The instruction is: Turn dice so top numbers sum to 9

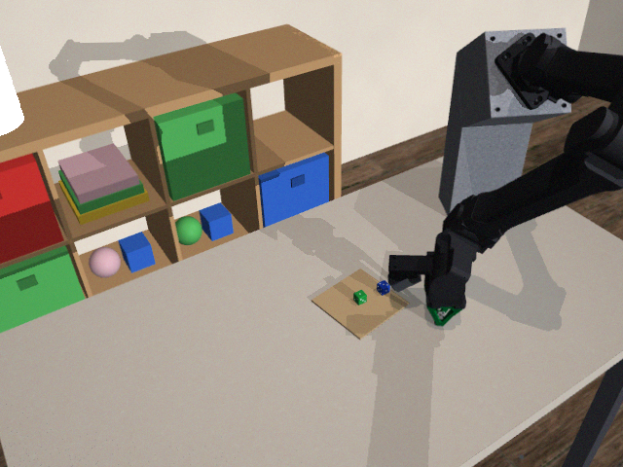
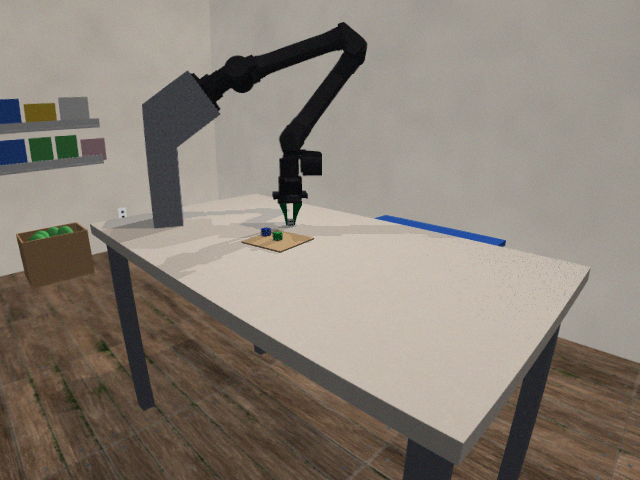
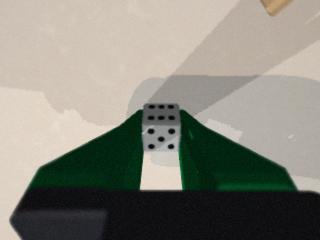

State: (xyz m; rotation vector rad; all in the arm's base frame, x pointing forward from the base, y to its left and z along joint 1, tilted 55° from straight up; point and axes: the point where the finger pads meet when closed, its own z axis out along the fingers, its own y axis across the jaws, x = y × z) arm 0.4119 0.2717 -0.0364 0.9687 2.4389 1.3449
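My gripper is now 120 mm to the left of the green die and 110 mm short of it. Also, from my hand: tan mat 120 mm to the right, 110 mm ahead, 10 mm below; blue die 120 mm to the right, 50 mm ahead; white die right at my hand.
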